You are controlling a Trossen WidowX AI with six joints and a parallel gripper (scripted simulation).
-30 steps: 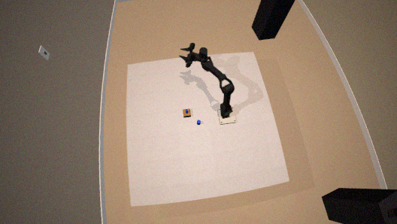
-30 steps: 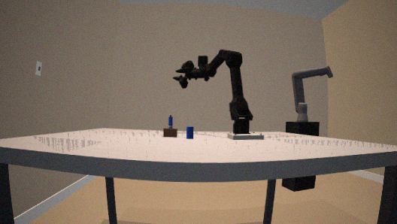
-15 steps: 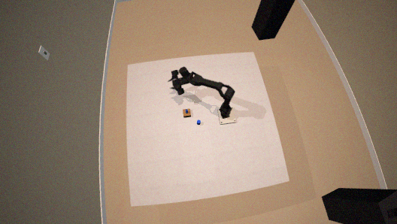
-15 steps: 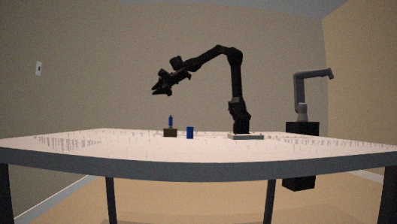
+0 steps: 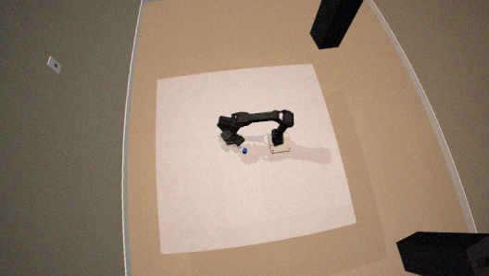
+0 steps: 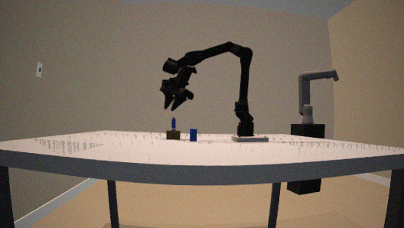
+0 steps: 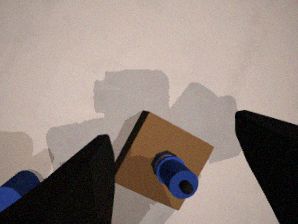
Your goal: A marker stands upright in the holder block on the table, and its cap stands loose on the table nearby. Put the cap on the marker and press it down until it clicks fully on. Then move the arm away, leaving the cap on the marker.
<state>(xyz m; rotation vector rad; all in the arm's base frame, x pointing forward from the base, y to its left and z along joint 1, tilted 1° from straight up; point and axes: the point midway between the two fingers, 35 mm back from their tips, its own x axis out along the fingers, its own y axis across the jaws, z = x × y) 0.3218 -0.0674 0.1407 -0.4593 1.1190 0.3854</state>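
My gripper tip is now 10 cm past the blue cap, 8 cm to the right of it and 10 cm above it. From my gripper tip the other things lie so: holder block 3 cm behind, 3 cm to the right, 11 cm below; then marker collar 3 cm behind, 3 cm to the right, 7 cm below.
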